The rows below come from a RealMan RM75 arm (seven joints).
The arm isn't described. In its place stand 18 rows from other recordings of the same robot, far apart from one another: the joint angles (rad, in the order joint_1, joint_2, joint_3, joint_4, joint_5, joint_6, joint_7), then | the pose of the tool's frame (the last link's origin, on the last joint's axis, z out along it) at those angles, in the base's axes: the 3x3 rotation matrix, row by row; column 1 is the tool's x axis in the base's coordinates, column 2 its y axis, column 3 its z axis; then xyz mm.
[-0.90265, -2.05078, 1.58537, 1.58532, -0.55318, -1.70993, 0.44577] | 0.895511 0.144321 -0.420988; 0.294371 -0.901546 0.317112; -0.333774 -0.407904 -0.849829; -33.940 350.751 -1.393
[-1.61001, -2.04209, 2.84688, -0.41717, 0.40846, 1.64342, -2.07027] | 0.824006 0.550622 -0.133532; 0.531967 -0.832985 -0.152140; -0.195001 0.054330 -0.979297; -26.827 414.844 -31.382
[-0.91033, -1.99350, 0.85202, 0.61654, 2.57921, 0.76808, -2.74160] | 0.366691 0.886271 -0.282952; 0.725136 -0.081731 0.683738; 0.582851 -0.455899 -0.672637; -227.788 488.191 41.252
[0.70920, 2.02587, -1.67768, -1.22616, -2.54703, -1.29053, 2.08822] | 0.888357 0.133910 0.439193; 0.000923 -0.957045 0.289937; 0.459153 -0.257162 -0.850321; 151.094 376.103 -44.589
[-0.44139, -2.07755, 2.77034, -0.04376, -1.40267, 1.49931, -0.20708] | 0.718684 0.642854 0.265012; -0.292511 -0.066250 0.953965; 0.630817 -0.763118 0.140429; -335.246 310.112 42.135
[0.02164, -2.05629, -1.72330, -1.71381, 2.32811, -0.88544, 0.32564] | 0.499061 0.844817 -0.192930; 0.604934 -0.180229 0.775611; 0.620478 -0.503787 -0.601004; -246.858 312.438 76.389
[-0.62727, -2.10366, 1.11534, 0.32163, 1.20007, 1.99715, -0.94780] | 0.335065 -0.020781 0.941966; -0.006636 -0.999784 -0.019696; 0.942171 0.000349 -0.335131; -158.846 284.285 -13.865
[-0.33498, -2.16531, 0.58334, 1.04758, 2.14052, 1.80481, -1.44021] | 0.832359 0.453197 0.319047; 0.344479 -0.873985 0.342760; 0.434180 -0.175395 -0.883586; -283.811 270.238 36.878
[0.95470, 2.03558, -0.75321, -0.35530, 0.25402, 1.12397, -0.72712] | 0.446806 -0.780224 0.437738; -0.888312 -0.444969 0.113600; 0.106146 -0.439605 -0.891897; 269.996 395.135 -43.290
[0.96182, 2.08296, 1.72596, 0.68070, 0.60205, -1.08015, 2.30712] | 0.849726 -0.325289 0.414913; -0.455283 -0.849576 0.266341; 0.265863 -0.415219 -0.870006; 167.397 420.975 -72.411
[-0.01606, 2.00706, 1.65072, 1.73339, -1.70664, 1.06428, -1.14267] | 0.841310 -0.446786 -0.304270; -0.214703 -0.792776 0.570447; -0.496086 -0.414595 -0.762896; 167.679 285.343 51.829
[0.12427, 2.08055, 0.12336, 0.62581, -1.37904, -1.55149, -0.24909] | 0.619737 -0.775746 0.118929; 0.058474 0.196759 0.978707; -0.782628 -0.599587 0.167300; 325.290 194.681 -49.933
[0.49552, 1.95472, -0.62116, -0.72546, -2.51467, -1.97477, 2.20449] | 0.283065 -0.948568 -0.141752; -0.956161 -0.267536 -0.119079; 0.075031 0.169245 -0.982714; 315.341 256.501 49.306
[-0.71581, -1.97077, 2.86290, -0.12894, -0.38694, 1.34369, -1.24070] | 0.626507 0.687432 0.367322; 0.516635 -0.719142 0.464676; 0.583590 -0.101351 -0.805699; -282.269 348.554 -32.388
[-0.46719, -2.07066, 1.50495, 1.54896, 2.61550, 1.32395, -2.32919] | 0.921715 0.180009 -0.343567; 0.332700 -0.822254 0.461747; -0.199381 -0.539903 -0.817772; -165.227 359.521 9.965
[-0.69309, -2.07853, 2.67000, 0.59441, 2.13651, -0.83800, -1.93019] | 0.751598 -0.465515 0.467330; -0.613399 -0.232712 0.754710; -0.242575 -0.853898 -0.460452; -148.429 357.300 -126.411
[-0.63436, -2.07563, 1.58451, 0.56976, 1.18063, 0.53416, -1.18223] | 0.899091 0.421720 0.117419; 0.234459 -0.690407 0.684374; 0.369681 -0.587784 -0.719615; -220.488 413.858 -73.826
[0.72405, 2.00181, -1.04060, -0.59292, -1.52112, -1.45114, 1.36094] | 0.761783 -0.254471 -0.595761; -0.111394 -0.957378 0.266494; -0.638183 -0.136647 -0.757661; 158.494 389.521 5.596
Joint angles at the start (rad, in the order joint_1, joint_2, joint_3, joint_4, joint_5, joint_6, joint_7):
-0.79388 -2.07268 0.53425 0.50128 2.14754 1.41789 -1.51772
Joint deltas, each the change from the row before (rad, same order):
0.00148 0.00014 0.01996 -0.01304 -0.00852 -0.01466 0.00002
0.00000 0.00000 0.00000 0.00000 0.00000 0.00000 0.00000
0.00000 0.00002 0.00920 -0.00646 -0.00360 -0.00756 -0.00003
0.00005 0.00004 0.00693 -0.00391 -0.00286 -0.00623 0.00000
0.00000 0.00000 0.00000 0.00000 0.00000 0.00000 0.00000
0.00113 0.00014 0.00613 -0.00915 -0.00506 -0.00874 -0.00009
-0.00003 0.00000 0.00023 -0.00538 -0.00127 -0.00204 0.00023
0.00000 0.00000 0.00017 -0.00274 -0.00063 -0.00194 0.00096
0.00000 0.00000 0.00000 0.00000 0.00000 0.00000 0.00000
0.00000 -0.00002 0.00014 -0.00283 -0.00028 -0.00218 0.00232
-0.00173 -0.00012 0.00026 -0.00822 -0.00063 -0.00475 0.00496
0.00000 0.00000 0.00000 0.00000 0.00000 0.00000 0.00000
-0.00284 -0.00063 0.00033 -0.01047 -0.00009 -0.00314 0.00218
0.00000 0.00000 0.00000 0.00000 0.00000 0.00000 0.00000
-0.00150 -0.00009 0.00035 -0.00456 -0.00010 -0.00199 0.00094
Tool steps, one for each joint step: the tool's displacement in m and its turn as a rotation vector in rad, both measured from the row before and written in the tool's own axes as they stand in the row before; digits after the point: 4 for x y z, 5 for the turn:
-0.0032 0.0006 0.0027 -0.00004 -0.01000 -0.00549
0.0000 0.0000 0.0000 0.00000 0.00000 0.00000
-0.0014 0.0003 0.0015 0.00022 -0.00503 -0.00235
-0.0009 0.0000 0.0010 0.00131 -0.00360 -0.00101
0.0000 0.0000 0.0000 0.00000 0.00000 0.00000
-0.0020 0.0001 0.0012 0.00210 -0.00176 -0.00710
-0.0009 0.0003 0.0006 -0.00089 0.00024 -0.00438
-0.0005 0.0000 0.0003 0.00043 0.00001 -0.00138
0.0000 0.0000 0.0000 0.00000 0.00000 0.00000
-0.0005 0.0000 0.0003 0.00060 -0.00034 -0.00005
-0.0009 0.0003 0.0013 -0.00067 -0.00081 -0.00047
0.0000 0.0000 0.0000 0.00000 0.00000 0.00000
-0.0011 0.0010 0.0020 -0.00452 -0.00145 -0.00426
0.0000 0.0000 0.0000 0.00000 0.00000 0.00000
-0.0004 0.0003 0.0009 -0.00140 -0.00081 -0.00147

